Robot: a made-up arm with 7 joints. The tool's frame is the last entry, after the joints.
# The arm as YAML. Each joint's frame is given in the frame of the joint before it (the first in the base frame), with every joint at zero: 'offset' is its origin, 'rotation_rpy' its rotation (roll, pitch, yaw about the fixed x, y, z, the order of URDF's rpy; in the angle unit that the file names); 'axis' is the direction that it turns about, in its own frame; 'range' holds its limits. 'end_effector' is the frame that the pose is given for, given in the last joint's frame.
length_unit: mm
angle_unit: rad
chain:
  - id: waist
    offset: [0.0, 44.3, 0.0]
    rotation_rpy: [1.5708, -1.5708, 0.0]
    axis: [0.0, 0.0, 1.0]
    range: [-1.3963, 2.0]
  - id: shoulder
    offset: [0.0, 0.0, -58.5]
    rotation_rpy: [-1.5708, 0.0, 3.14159]
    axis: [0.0, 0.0, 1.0]
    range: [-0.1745, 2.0]
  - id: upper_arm
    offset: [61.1, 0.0, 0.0]
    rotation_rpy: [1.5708, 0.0, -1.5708]
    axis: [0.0, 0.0, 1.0]
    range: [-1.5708, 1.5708]
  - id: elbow
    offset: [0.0, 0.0, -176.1]
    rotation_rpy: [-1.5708, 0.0, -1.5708]
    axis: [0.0, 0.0, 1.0]
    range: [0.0, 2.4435]
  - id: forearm
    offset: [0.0, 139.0, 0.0]
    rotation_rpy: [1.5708, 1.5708, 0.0]
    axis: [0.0, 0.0, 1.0]
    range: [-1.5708, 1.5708]
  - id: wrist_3
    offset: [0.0, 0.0, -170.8]
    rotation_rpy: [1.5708, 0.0, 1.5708]
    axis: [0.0, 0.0, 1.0]
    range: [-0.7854, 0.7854]
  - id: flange
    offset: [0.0, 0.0, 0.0]
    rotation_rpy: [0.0, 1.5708, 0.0]
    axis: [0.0, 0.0, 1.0]
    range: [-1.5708, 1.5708]
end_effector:
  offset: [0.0, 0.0, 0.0]
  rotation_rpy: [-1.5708, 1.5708, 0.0]
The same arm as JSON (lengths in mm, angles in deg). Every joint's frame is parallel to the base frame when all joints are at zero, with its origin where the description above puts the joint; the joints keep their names.
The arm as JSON. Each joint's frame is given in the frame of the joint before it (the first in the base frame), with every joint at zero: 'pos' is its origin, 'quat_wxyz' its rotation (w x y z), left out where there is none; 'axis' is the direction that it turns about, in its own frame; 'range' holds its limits. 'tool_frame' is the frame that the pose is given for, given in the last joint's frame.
{"length_unit": "mm", "angle_unit": "deg", "joints": [
  {"joint": "waist", "pos": [0.0, 44.3, 0.0], "axis": [0.0, -1.0, 0.0], "range": [-80.0, 114.59]},
  {"joint": "shoulder", "pos": [0.0, 58.5, 0.0], "axis": [1.0, 0.0, 0.0], "range": [-10.0, 114.59]},
  {"joint": "upper_arm", "pos": [0.0, 0.0, -61.1], "axis": [0.0, 0.0, 1.0], "range": [-90.0, 90.0]},
  {"joint": "elbow", "pos": [0.0, 0.0, -176.1], "axis": [0.0, -1.0, 0.0], "range": [0.0, 140.0]},
  {"joint": "forearm", "pos": [0.0, 0.0, -139.0], "axis": [0.0, 0.0, 1.0], "range": [-90.0, 90.0]},
  {"joint": "wrist_3", "pos": [0.0, 0.0, -170.8], "axis": [0.0, 1.0, 0.0], "range": [-45.0, 45.0]},
  {"joint": "flange", "pos": [0.0, 0.0, 0.0], "axis": [-1.0, 0.0, 0.0], "range": [-90.0, 90.0]}
], "tool_frame": {"pos": [0.0, 0.0, 0.0], "quat_wxyz": [1.0, -0.000004, -0.000001, 0.000006]}}

